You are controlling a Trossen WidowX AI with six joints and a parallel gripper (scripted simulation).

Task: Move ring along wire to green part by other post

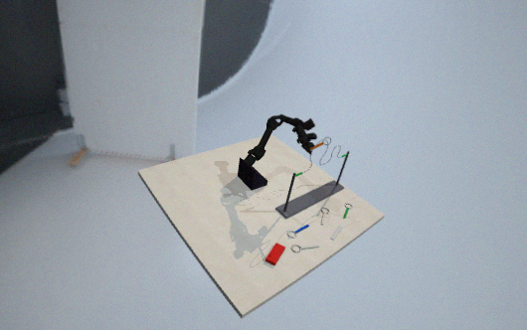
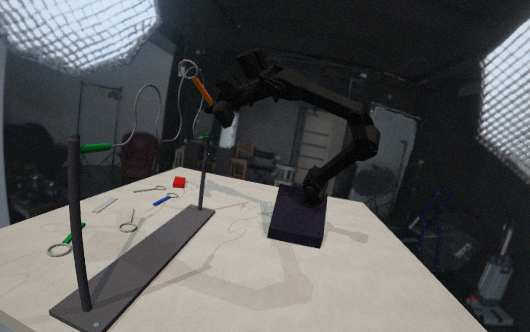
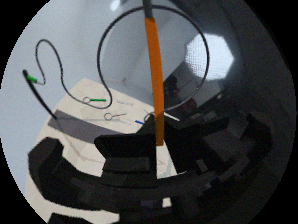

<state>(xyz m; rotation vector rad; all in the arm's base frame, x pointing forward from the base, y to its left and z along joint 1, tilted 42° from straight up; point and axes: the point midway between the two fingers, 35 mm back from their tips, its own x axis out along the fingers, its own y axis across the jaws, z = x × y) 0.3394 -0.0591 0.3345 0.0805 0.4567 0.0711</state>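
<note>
The orange-handled ring is 7 cm above my gripper tip, 5 cm to the left of it and 2 cm ahead of it. Round my gripper tip: grey bar 38 cm below, 37 cm ahead, 1 cm to the right; green-handled ring 38 cm below, 27 cm ahead, 25 cm to the left; blue-handled ring 38 cm below, 22 cm to the right, 21 cm ahead.
</note>
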